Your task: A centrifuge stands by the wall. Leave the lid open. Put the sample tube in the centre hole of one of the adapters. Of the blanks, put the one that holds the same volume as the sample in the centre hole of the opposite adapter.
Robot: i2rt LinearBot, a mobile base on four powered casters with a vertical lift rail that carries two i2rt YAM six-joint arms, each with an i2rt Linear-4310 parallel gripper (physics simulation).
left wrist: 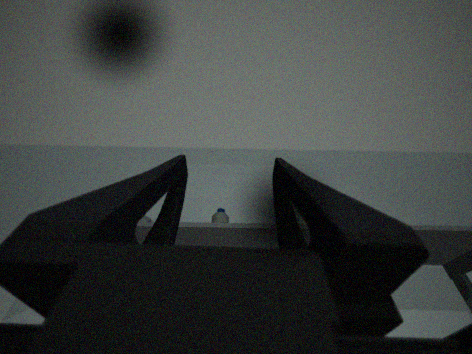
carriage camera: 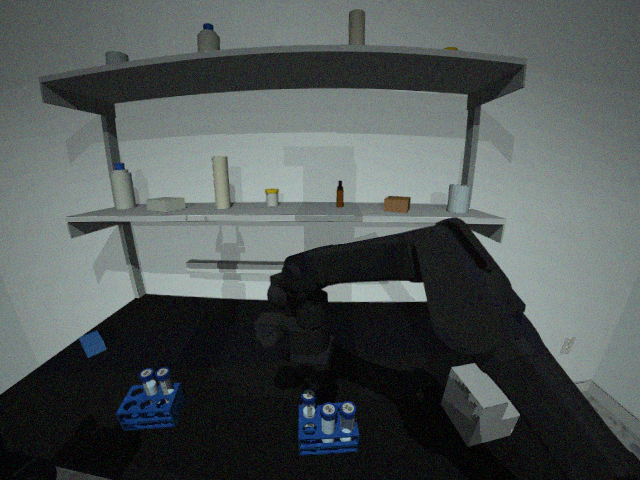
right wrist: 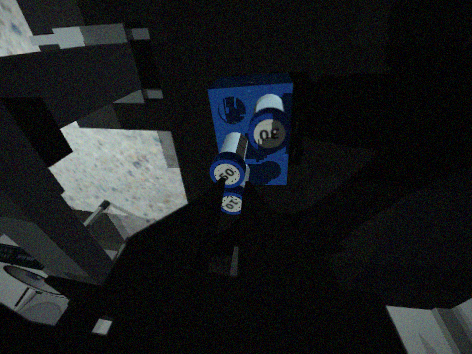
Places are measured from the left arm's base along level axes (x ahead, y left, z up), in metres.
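Pixels of known places: left gripper, fingertip midpoint: (left wrist: 230,165); right gripper, fingertip midpoint: (carriage camera: 315,386) (right wrist: 234,187); right arm's base, origin of the base link: (right wrist: 91,300).
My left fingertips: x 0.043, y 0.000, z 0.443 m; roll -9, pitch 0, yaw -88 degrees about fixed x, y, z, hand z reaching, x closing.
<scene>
Behind a point stands the place of what it marks.
A blue rack (carriage camera: 328,427) stands at the front middle of the dark bench and holds three capped tubes. In the right wrist view this rack (right wrist: 250,130) shows the tubes marked 50 (right wrist: 227,173) {x 0.286, y -0.341, z -0.046 m}, 30 (right wrist: 270,133) {x 0.322, y -0.298, z -0.046 m} and 10 (right wrist: 232,204) {x 0.290, y -0.383, z -0.045 m}. My right gripper (carriage camera: 316,376) {x 0.300, y -0.315, z 0.003 m} hangs just above the rack's back row. In its wrist view the right gripper's fingers (right wrist: 227,189) {x 0.300, y -0.315, z 0.003 m} are shut with nothing between them, their tips next to the 10 and 50 caps. My left gripper (left wrist: 230,165) {x 0.043, y 0.000, z 0.443 m} is open and empty, facing the wall.
A small blue block (carriage camera: 92,344) {x 0.497, y 0.460, z -0.127 m} lies at the left edge. A pale grey box (carriage camera: 479,405) {x 0.280, y -0.660, z -0.042 m} sits at the front right. Shelves (carriage camera: 290,211) {x 0.693, y -0.218, z 0.290 m} with bottles and boxes run along the wall.
</scene>
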